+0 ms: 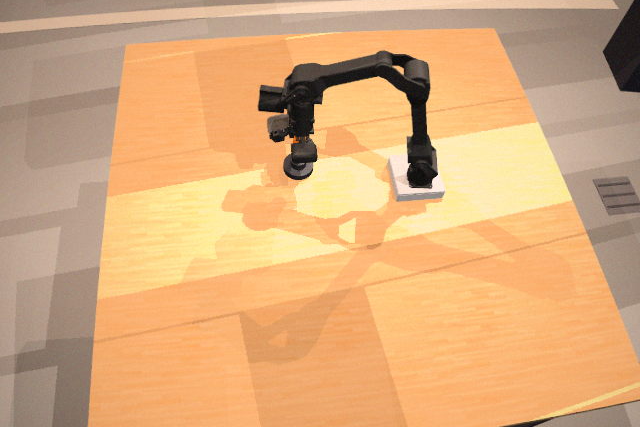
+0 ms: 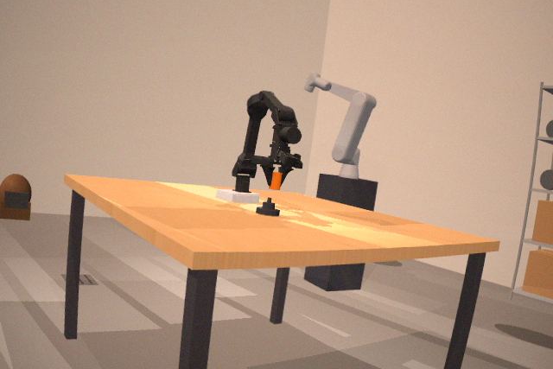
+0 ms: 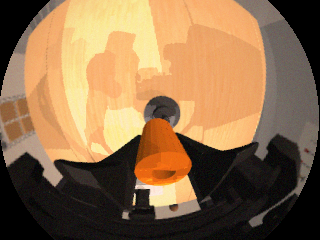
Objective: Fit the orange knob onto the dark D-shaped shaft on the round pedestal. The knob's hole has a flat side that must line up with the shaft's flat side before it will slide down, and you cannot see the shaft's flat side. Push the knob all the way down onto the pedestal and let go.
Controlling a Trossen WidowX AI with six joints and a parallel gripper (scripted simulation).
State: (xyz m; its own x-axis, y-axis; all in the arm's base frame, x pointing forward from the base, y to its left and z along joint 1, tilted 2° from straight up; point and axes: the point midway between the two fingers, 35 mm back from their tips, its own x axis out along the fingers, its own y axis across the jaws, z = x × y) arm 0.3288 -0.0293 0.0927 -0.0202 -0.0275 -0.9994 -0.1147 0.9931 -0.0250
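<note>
My gripper tip is now 10 mm short of the round pedestal, 20 mm to the left of it and 70 mm above it. Round my gripper tip: orange knob 20 mm above.
</note>
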